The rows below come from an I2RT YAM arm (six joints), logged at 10 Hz.
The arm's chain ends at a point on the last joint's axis. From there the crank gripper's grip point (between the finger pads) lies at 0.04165 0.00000 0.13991 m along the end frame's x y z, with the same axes.
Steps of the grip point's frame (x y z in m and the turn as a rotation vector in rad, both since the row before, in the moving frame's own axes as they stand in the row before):
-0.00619, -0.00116, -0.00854, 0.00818, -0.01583, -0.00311
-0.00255, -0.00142, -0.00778, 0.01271, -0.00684, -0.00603
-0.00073, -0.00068, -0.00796, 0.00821, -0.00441, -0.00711
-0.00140, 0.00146, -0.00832, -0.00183, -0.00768, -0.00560
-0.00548, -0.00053, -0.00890, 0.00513, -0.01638, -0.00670
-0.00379, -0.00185, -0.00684, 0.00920, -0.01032, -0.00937
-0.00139, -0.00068, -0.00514, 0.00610, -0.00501, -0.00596
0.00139, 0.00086, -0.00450, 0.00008, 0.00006, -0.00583
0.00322, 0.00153, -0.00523, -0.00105, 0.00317, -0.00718
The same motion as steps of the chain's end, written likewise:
-0.00397, 0.00011, -0.00918, 0.00818, -0.01583, -0.00311
-0.00159, 0.00061, -0.00805, 0.01271, -0.00684, -0.00603
-0.00011, 0.00076, -0.00814, 0.00821, -0.00441, -0.00711
-0.00032, 0.00143, -0.00864, -0.00183, -0.00768, -0.00560
-0.00318, 0.00046, -0.00956, 0.00513, -0.01638, -0.00670
-0.00234, -0.00018, -0.00725, 0.00920, -0.01032, -0.00937
-0.00069, 0.00042, -0.00534, 0.00610, -0.00501, -0.00596
0.00138, 0.00111, -0.00450, 0.00008, 0.00006, -0.00583
0.00278, 0.00168, -0.00510, -0.00105, 0.00317, -0.00718

